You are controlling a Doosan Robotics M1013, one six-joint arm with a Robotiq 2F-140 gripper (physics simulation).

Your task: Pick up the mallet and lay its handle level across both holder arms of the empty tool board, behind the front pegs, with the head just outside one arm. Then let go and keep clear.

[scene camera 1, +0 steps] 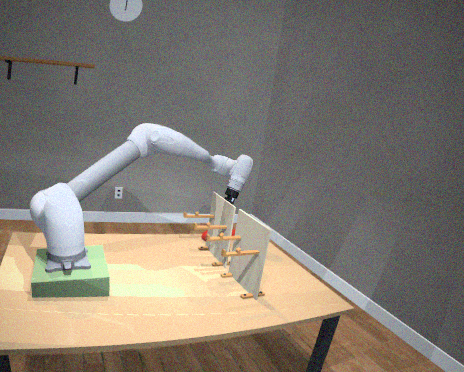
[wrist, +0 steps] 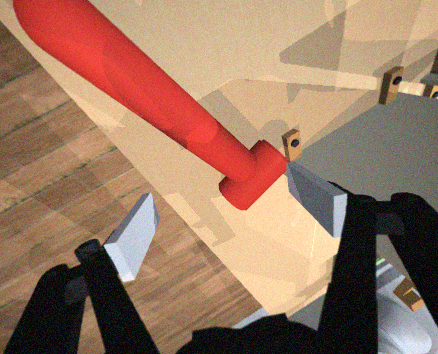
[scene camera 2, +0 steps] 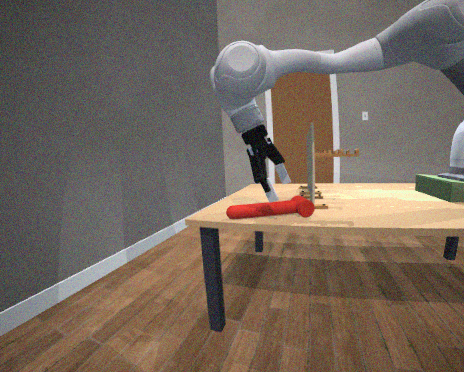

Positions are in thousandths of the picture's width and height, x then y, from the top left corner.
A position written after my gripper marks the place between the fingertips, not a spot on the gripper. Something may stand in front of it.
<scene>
My gripper (scene camera 2: 607,515) is open, with nothing in its grasp. Also in view: a red mallet (scene camera 2: 658,560). I also see a tool board (wrist: 864,434).
The red mallet shows as well in the wrist view (wrist: 211,131). My gripper shows as well in the wrist view (wrist: 506,541).
</scene>
